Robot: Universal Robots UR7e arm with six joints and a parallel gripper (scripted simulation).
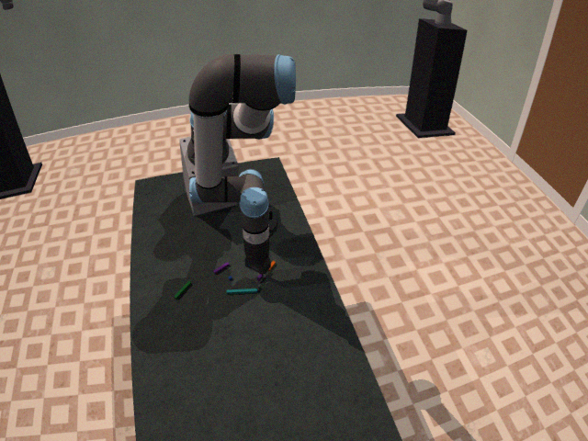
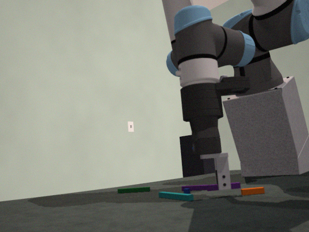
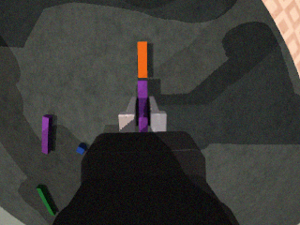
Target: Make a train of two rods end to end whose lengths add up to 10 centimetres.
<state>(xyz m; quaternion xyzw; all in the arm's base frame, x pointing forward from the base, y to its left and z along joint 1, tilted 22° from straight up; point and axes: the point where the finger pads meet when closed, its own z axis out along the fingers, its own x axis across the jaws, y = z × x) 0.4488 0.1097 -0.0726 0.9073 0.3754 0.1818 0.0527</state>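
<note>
Right now my hand is 1 cm above the purple rod. From my hand the other things lie so: turquoise rod 8 cm to the right, 5 cm ahead, 3 cm below; then small blue rod 11 cm to the right, 3 cm below, 2 cm behind; then orange rod 4 cm to the left, 4 cm behind, 3 cm below.
</note>
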